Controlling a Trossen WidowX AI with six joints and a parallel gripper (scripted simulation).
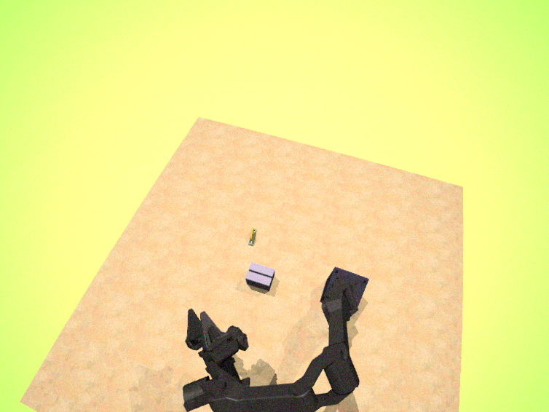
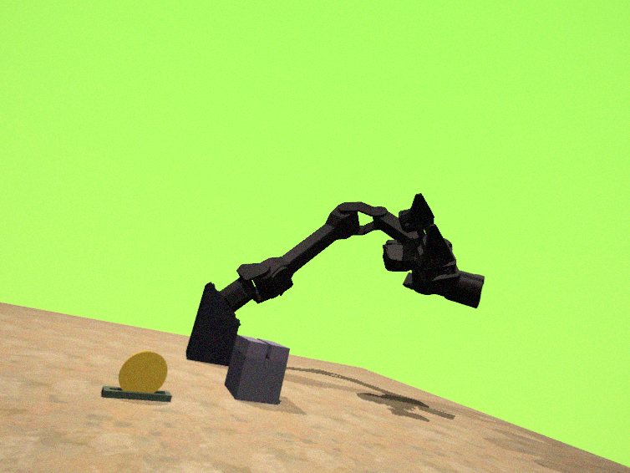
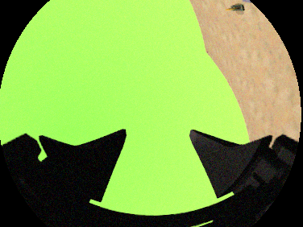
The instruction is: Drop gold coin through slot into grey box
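Right now the thin gold coin is 350 mm to the right of my gripper tip, 310 mm below it and 20 mm ahead of it.
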